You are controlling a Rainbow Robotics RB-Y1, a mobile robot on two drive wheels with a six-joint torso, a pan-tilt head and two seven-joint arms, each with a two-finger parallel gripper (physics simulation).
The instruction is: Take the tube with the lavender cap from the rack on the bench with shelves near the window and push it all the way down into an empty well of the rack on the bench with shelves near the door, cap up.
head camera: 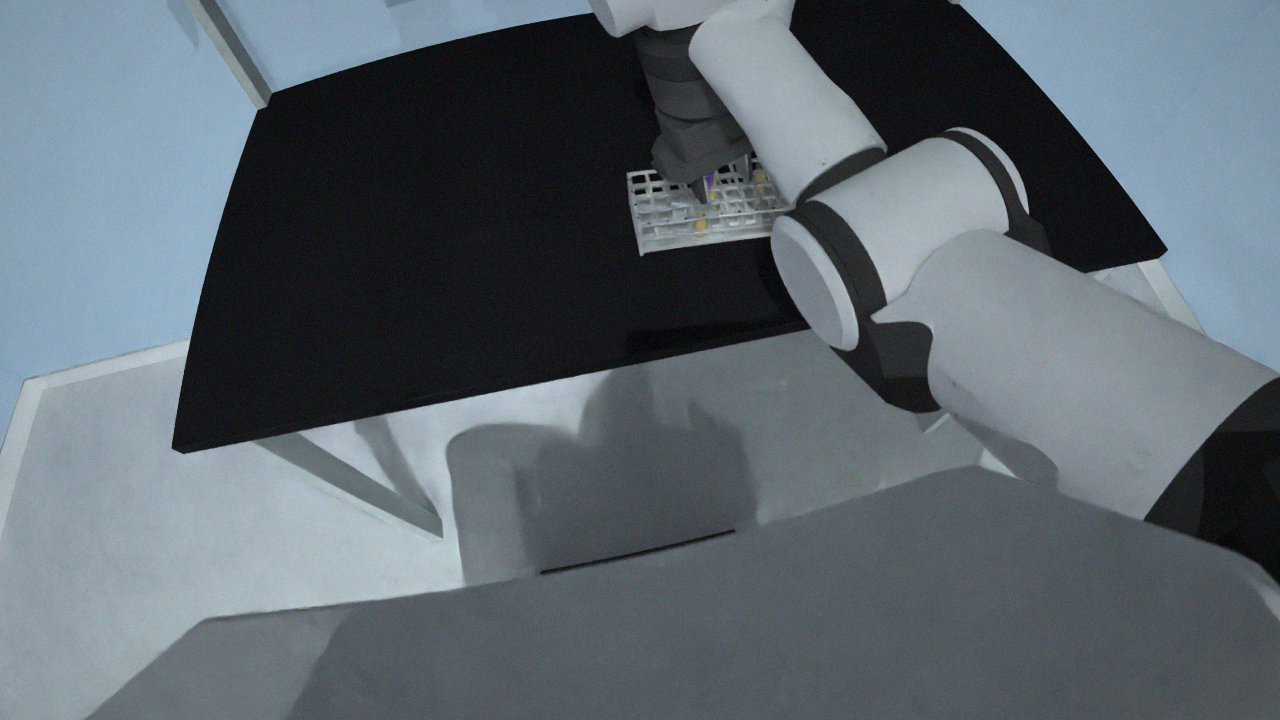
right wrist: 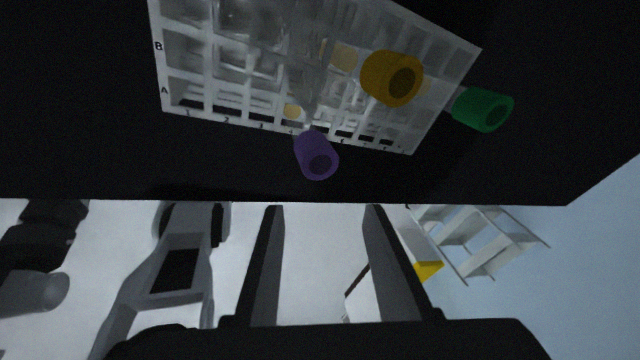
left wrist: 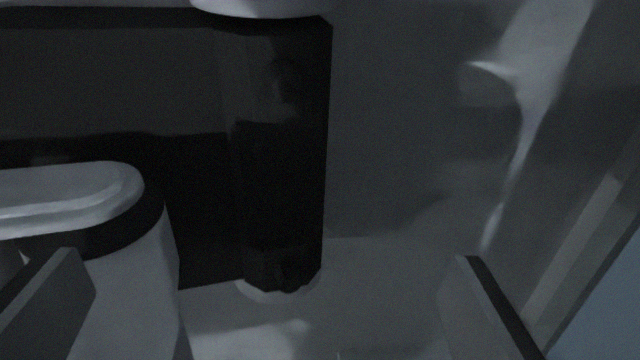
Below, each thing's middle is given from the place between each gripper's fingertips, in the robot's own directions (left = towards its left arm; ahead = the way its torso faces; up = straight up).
My right hand is 60 mm short of the white tube rack (head camera: 664, 220), 10 mm to the left of it and 90 mm above it.
Now: the white tube rack 420 mm ahead of my left hand, 440 mm to the right of it and 360 mm above it.
